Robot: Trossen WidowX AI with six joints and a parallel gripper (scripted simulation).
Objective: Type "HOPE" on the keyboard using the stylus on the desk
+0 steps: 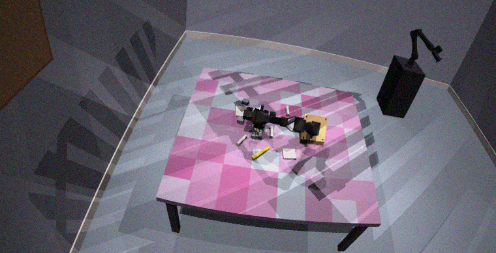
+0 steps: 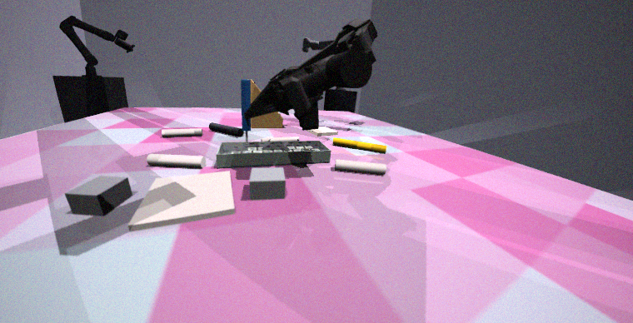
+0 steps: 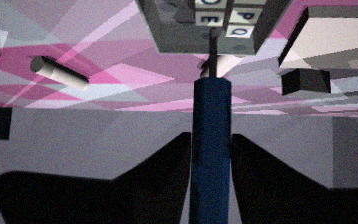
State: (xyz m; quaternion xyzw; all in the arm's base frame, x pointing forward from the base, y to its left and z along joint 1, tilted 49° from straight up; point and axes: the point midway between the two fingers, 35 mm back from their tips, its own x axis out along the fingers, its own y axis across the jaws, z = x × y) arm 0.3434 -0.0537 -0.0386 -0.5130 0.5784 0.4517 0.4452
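My gripper tip is now 11 cm short of the white flat plate, 8 cm to the left of it and 8 cm above it. Also, from my gripper tip: black cylinder: 22 cm behind, 4 cm to the right, 8 cm below; then yellow cylinder: 2 cm behind, 29 cm to the left, 8 cm below; then blue stylus: 2 cm below.
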